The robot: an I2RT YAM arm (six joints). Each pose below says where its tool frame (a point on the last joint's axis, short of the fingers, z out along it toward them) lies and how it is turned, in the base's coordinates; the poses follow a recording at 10 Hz.
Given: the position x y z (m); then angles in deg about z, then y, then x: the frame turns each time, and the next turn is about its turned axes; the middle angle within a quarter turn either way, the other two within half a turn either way.
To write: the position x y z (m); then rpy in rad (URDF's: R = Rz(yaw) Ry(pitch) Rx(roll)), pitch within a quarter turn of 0, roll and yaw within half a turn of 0. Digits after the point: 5 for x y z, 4 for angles.
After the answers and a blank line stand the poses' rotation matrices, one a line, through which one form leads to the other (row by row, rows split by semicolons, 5 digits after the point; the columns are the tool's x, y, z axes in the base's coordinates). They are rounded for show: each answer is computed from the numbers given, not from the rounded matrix.
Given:
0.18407 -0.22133 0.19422 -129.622 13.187 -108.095
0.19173 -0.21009 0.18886 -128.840 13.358 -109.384
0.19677 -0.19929 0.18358 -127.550 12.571 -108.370
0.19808 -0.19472 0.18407 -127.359 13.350 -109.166
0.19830 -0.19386 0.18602 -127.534 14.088 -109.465
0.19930 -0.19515 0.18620 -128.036 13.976 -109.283
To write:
0.18407 -0.22133 0.19422 -1.8866 0.2302 -2.2623
0.19173 -0.21009 0.18886 -1.9091 0.2331 -2.2487
0.19677 -0.19929 0.18358 -1.8914 0.2194 -2.2262
0.19808 -0.19472 0.18407 -1.9053 0.2330 -2.2228
0.19830 -0.19386 0.18602 -1.9105 0.2459 -2.2259
0.19930 -0.19515 0.18620 -1.9073 0.2439 -2.2346

-0.62090 -0.10095 0.77736; -0.74996 0.36510 -0.55160; -0.22813 -0.92548 -0.30240
-0.61018 -0.12184 0.78284; -0.75783 0.37790 -0.53187; -0.23103 -0.91779 -0.32292
-0.59484 -0.12397 0.79422; -0.77382 0.35583 -0.52401; -0.21765 -0.92629 -0.30760
-0.59041 -0.12861 0.79679; -0.77337 0.37258 -0.51292; -0.23090 -0.91905 -0.31943
-0.59091 -0.12443 0.79708; -0.76914 0.38501 -0.51009; -0.24341 -0.91449 -0.32321
-0.59792 -0.11964 0.79258; -0.76431 0.38303 -0.51877; -0.24152 -0.91596 -0.32046

